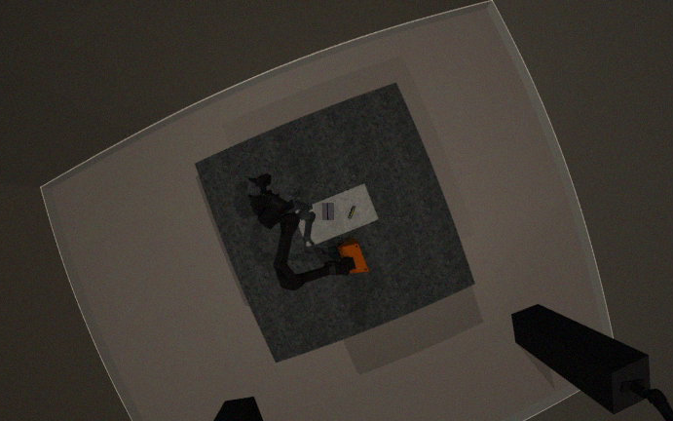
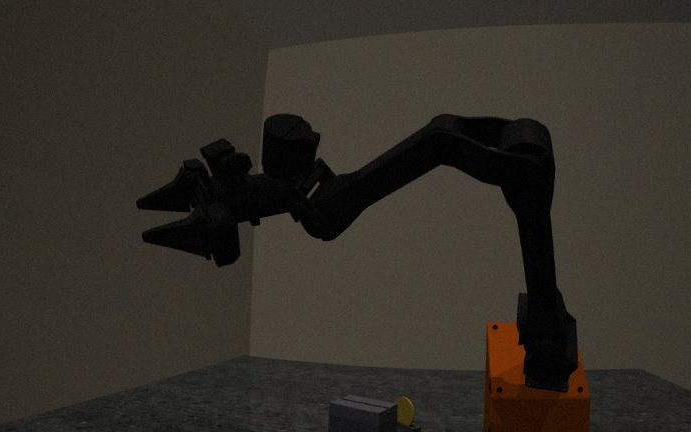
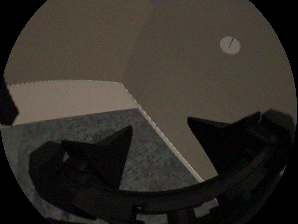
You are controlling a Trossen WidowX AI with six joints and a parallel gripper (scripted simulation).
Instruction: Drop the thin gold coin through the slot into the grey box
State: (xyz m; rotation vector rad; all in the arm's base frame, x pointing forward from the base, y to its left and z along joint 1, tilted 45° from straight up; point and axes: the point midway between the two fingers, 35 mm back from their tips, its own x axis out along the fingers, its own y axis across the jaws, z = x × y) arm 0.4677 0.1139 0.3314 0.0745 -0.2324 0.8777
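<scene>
My gripper tip is now 420 mm to the left of the gold coin, 300 mm above it and 220 mm past it.
</scene>
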